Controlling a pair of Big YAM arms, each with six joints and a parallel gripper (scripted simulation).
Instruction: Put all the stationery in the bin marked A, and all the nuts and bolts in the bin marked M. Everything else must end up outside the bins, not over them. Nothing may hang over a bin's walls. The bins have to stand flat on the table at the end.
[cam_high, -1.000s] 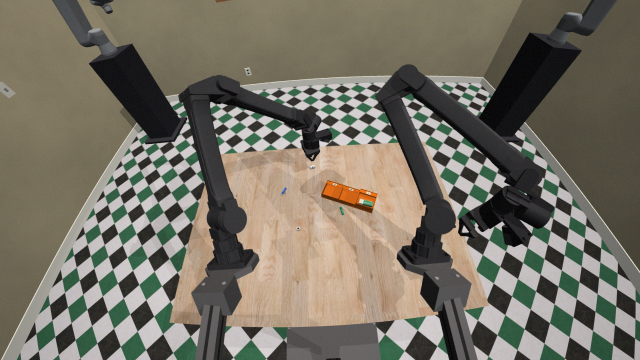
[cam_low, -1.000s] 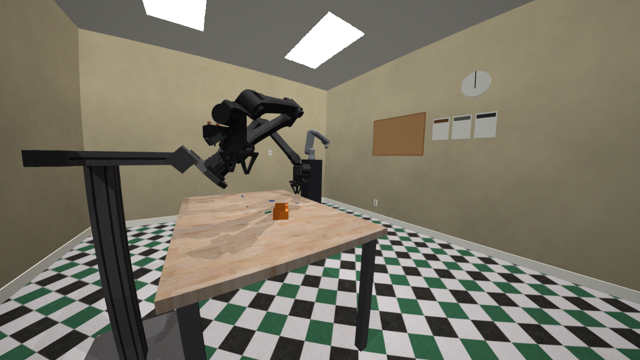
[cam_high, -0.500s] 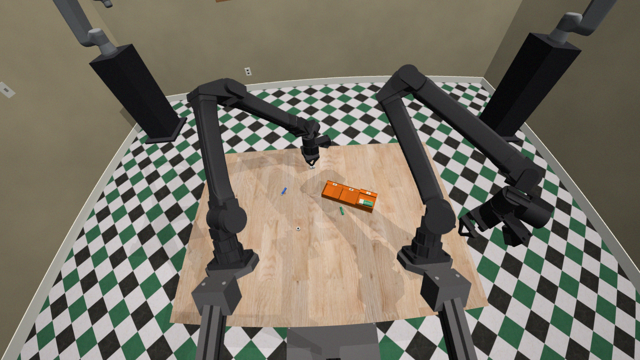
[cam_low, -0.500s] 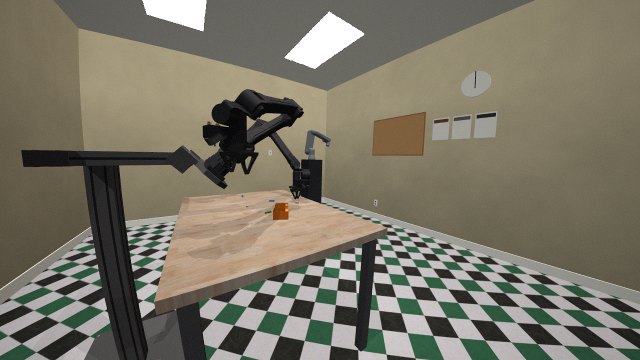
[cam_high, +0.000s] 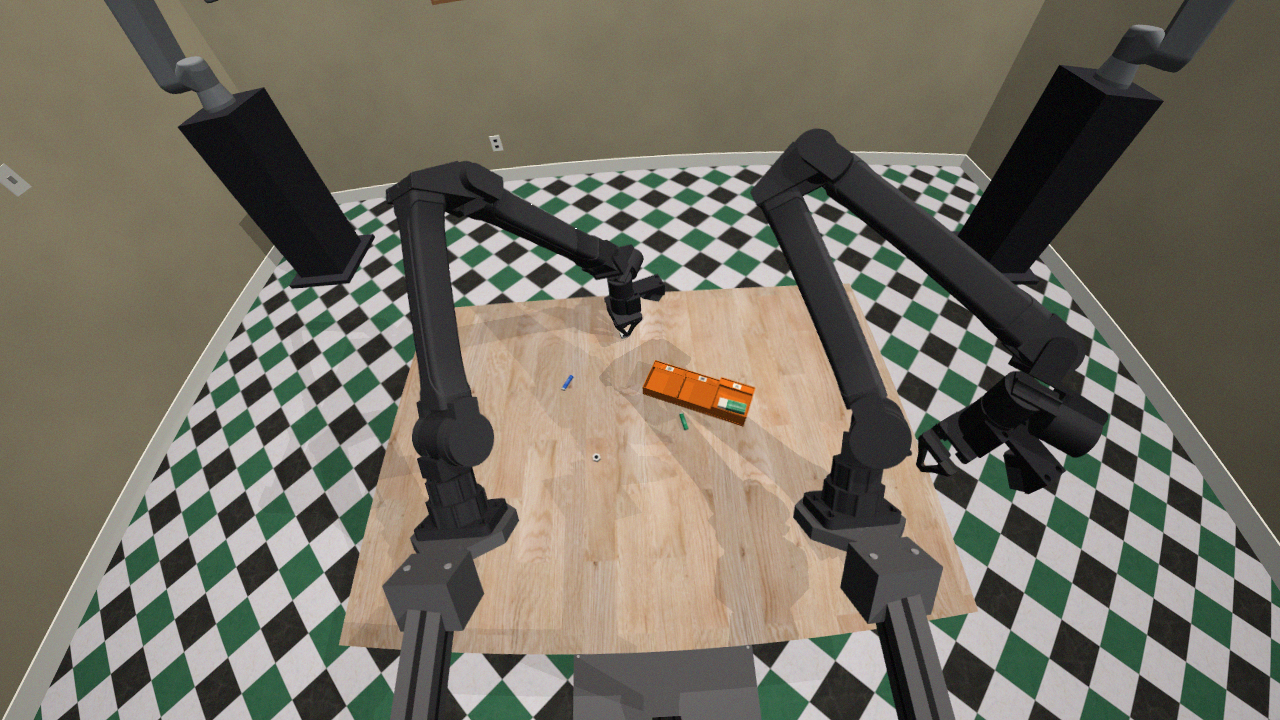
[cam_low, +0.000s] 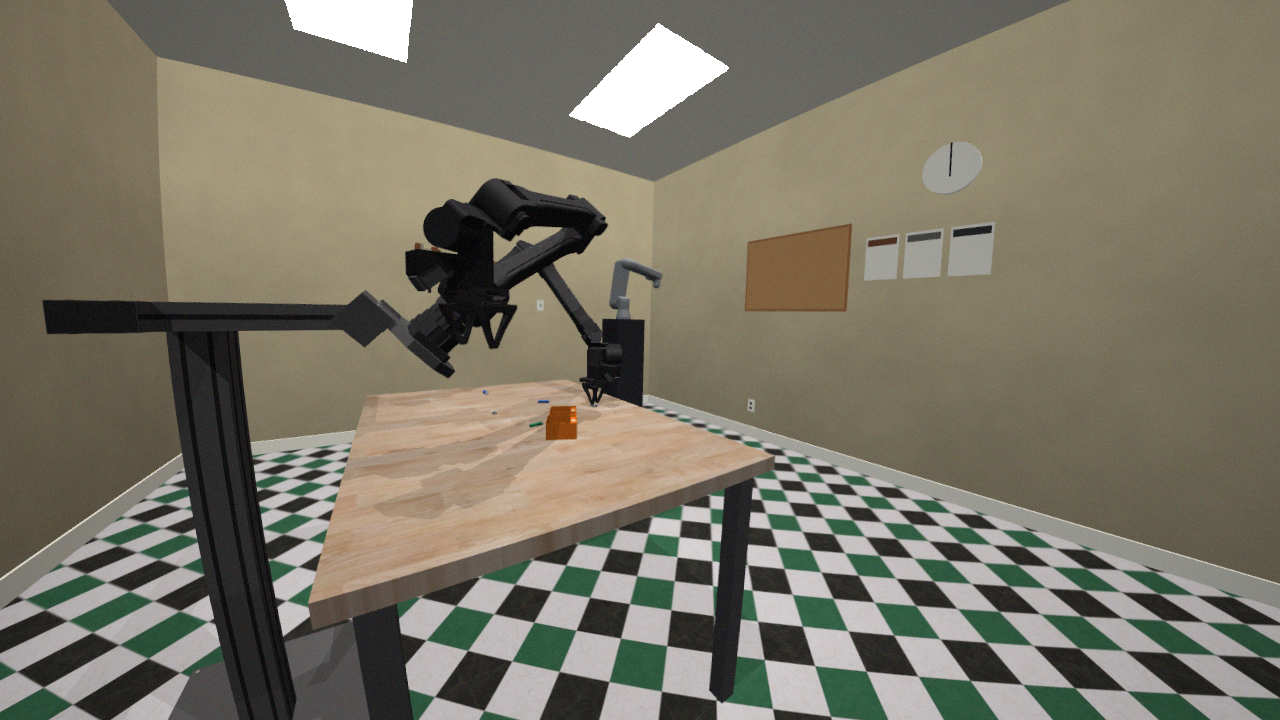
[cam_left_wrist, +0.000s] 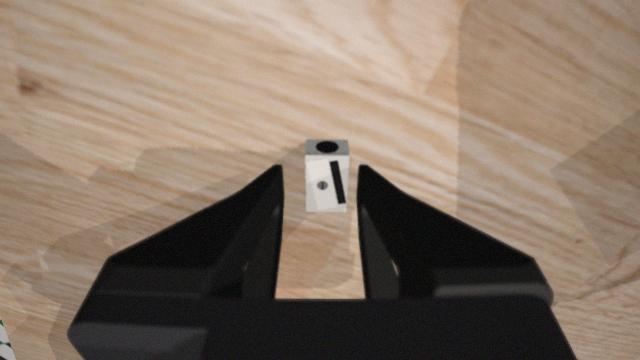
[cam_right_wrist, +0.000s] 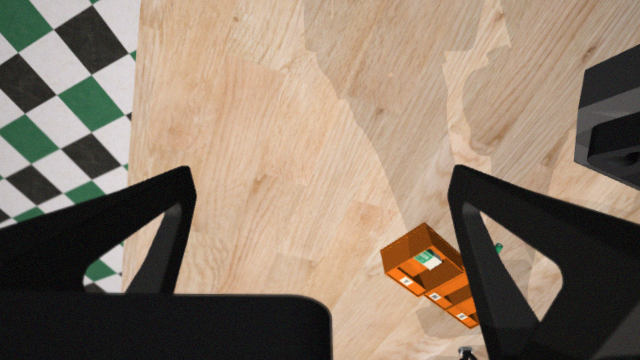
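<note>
The pencil sharpener lies 10 mm below my left hand. From my left hand the other things lie so: eraser (230 mm behind, 250 mm to the right, 10 mm below); green cylinder (270 mm behind, 140 mm to the right, 20 mm below); blue cylinder (150 mm behind, 150 mm to the left, 20 mm below).
</note>
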